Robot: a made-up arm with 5 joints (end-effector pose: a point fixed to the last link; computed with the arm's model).
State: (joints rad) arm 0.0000 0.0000 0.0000 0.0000 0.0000
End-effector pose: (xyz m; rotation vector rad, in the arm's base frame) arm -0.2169 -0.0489 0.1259 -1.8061 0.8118 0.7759
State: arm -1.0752 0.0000 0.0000 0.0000 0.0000
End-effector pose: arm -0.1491 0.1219 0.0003 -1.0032 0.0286 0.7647
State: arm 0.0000 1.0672 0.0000 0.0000 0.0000
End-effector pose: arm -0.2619 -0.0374 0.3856 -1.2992 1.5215 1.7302
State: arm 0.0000 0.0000 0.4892 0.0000 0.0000
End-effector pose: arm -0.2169 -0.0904 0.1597 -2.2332 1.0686 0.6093
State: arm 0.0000 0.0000 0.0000 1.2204 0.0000
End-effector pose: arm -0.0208 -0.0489 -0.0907 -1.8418 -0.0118 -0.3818
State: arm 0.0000 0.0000 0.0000 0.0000 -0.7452
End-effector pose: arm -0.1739 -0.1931 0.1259 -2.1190 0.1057 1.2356
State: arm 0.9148 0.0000 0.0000 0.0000 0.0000
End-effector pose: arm -0.2379 -0.0369 0.3164 -2.3988 1.5817 0.6328
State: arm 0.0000 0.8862 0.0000 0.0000 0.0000
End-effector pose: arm -0.2744 -0.0400 0.3405 -1.4200 1.4095 1.5743
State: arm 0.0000 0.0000 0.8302 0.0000 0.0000
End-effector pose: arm -0.2169 -0.1075 0.1931 -2.5209 1.2497 0.4530
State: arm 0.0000 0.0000 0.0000 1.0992 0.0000
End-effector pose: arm -0.0504 -0.0489 -0.0820 -1.8621 0.0713 -0.2697
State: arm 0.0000 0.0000 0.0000 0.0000 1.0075
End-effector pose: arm -0.1066 0.1173 0.1259 -1.1433 1.5207 0.1044
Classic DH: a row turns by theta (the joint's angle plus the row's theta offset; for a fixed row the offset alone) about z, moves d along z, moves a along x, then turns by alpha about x. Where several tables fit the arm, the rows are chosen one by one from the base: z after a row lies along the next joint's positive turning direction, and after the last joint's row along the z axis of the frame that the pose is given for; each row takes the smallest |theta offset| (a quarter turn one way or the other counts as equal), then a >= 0, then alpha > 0; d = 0 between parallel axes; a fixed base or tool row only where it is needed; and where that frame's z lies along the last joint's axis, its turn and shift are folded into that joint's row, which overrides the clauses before.
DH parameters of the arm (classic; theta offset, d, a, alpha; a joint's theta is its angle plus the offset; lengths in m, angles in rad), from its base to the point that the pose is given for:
base (fixed): 1.2771 0.2409 0.0881 -1.6937
joint 1: -1.5599 0.0454 0.0518 -1.2436
joint 2: 0.1145 -0.0986 -0.0658 1.5408
joint 3: -0.0496 -0.0566 -0.068 1.5708
joint 4: 1.5708 0.064 0.047 -1.5708
joint 5: -0.1583 0.0151 0.2007 -1.2405
tool (fixed): -2.1385 0.0521 0 0

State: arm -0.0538 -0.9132 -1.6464 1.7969 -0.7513
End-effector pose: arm 0.2335 0.2904 0.2678 -0.3593 -0.5902 -1.1611
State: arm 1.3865 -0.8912 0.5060 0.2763 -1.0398
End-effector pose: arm 0.0064 -0.0617 0.5777 1.8336 -0.0920 -0.4627
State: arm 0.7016 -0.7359 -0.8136 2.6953 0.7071
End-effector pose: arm 0.2429 0.2009 0.2828 -0.0379 -1.2019 -1.0606
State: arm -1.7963 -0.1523 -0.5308 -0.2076 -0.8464
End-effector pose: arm 0.0245 0.3298 0.0084 -0.3673 -1.4425 0.1996
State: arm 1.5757 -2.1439 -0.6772 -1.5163 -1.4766
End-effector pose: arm 0.2825 0.1854 0.4930 0.8491 0.2180 -1.7962
